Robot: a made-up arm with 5 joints.
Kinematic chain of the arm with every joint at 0, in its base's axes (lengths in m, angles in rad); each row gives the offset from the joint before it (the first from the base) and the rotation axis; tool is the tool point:
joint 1: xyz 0 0 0.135 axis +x
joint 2: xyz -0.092 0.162 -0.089 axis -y
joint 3: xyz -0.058 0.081 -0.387 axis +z
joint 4: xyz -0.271 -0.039 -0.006 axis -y
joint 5: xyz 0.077 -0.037 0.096 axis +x
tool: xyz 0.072 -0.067 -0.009
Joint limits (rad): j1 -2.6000..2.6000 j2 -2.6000..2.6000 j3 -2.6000..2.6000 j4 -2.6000..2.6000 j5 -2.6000..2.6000
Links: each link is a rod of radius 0.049 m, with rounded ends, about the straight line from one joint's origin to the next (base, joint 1, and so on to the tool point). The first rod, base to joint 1, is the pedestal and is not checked.
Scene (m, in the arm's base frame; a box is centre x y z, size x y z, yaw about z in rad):
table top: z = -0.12
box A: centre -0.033 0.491 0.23 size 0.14 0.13 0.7 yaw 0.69
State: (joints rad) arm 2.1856 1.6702 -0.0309 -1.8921 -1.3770
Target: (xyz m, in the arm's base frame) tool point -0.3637 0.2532 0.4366
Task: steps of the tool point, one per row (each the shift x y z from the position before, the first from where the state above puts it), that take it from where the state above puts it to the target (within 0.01 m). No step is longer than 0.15 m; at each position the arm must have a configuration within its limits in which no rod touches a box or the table.
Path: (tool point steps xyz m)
1: -0.0782 0.0618 0.0857
2: -0.1028 0.0337 0.0779
3: -0.1208 0.0044 0.0621
4: -0.1309 -0.0235 0.0385
5: -0.1328 0.0633 -0.0263
6: -0.1241 0.0318 -0.0562
7: -0.1060 -0.0037 -0.0736
8: -0.0807 -0.0378 -0.0776

